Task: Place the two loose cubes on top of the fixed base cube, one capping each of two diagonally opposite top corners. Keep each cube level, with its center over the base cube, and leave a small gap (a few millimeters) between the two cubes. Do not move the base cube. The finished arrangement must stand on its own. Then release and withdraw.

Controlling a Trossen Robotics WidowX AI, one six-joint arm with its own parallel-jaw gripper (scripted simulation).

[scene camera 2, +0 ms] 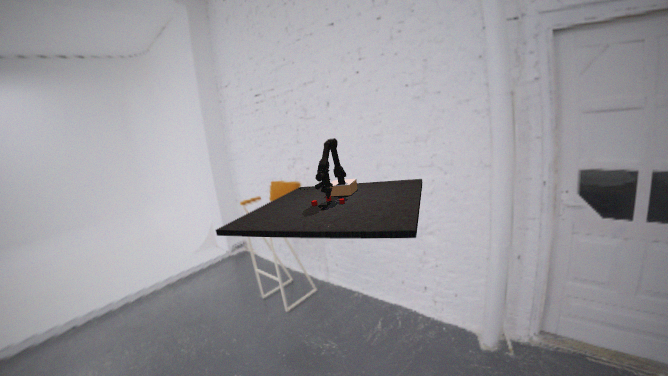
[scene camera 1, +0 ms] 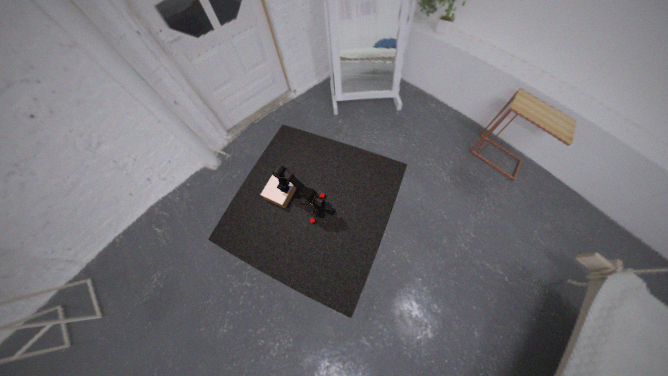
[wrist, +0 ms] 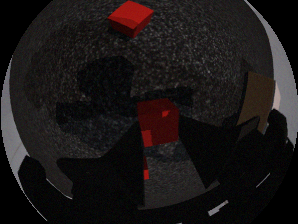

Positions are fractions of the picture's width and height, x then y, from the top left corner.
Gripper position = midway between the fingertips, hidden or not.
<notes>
My gripper (wrist: 0.53, 0.54) carries a red cube (wrist: 0.54, 0.53).
</notes>
